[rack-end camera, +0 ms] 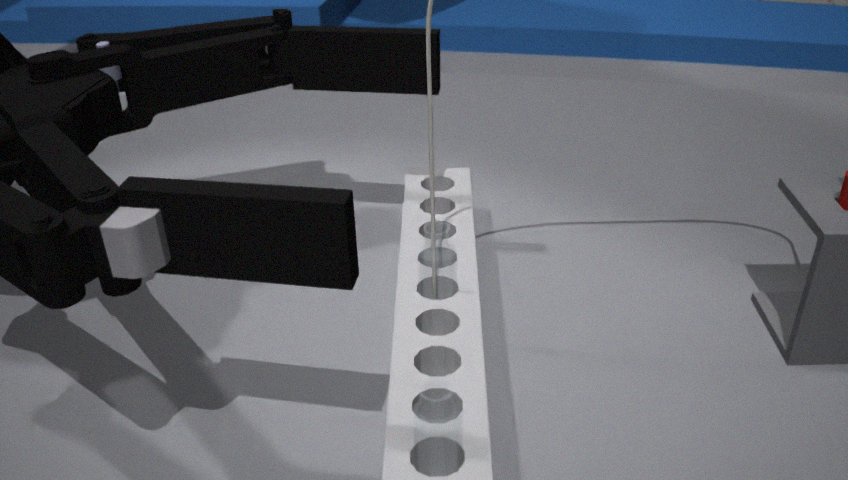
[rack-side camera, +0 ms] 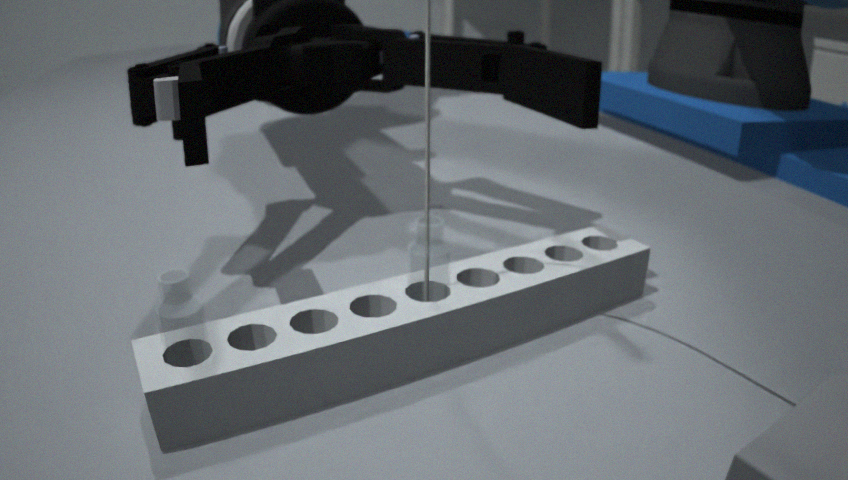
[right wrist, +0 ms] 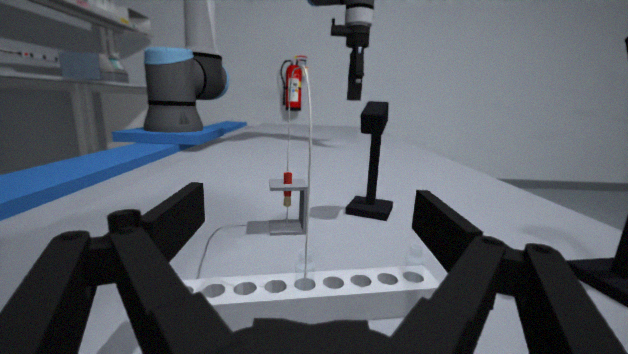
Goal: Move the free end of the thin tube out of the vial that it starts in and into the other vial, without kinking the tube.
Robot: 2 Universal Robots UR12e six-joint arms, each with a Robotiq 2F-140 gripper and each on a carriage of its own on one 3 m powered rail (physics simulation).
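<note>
The thin tube (rack-side camera: 427, 148) (rack-end camera: 430, 130) (right wrist: 310, 150) runs down, nearly straight, into the middle vial (rack-side camera: 439, 264) (rack-end camera: 447, 270) (right wrist: 299, 265), in a middle hole of the white rack (rack-side camera: 386, 362) (rack-end camera: 474, 380) (right wrist: 350, 303). The other clear vial (rack-side camera: 175, 297) (rack-end camera: 437, 429) (right wrist: 415, 255) stands at the rack's end, near the picture's left in the rack-side view. My right gripper (rack-side camera: 392, 115) (rack-end camera: 395, 148) (right wrist: 309, 205) is wide open above rack height; the tube shows between its fingers in its wrist view, untouched. My left gripper (right wrist: 353, 100) hangs far off, edge-on; its opening is unclear.
A grey bracket (rack-end camera: 816, 297) (right wrist: 303, 210) holds a red fitting (right wrist: 287, 178), from which the tube arches up. A black stand (right wrist: 373, 165) is behind it, right. Another black stand's base (right wrist: 600, 275) shows at far right. The blue rail (rack-side camera: 684, 107) (rack-end camera: 595, 29) (right wrist: 90, 167) runs alongside.
</note>
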